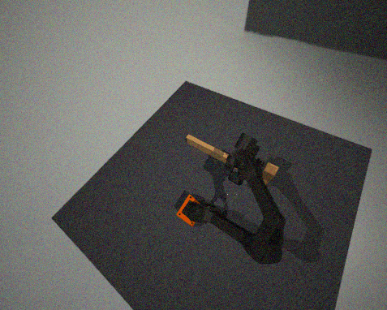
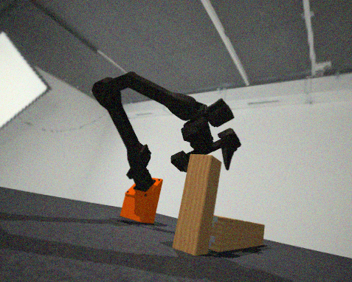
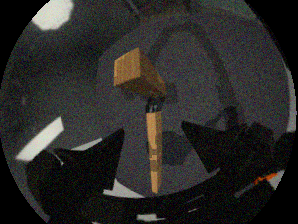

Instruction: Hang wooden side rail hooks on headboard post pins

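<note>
The headboard post lies 9 cm to the right of my gripper tip, 7 cm below it and 3 cm ahead of it.
</note>
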